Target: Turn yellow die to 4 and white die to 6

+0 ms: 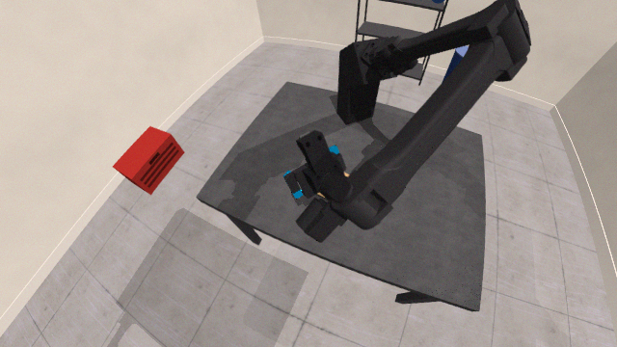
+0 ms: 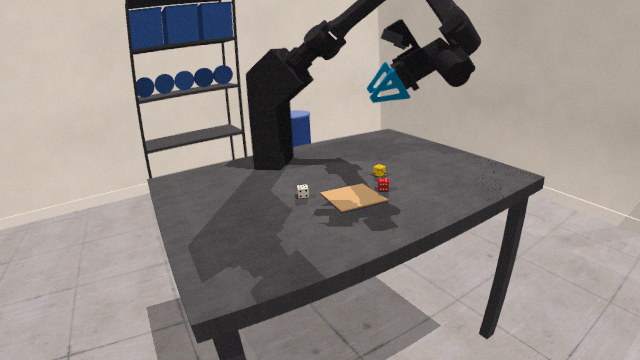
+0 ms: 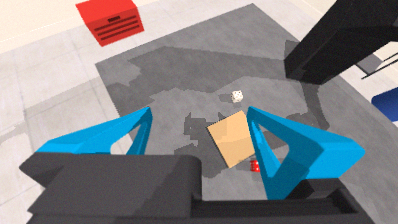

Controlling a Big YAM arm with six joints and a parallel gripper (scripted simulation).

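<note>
The yellow die is 29 cm behind my hand, 14 cm to the left of it and 29 cm below it. From my hand the other things lie so: tan mat 15 cm behind, 31 cm below; red die 17 cm behind, 10 cm to the left, 29 cm below; white die 21 cm behind, 13 cm to the right, 29 cm below.
</note>
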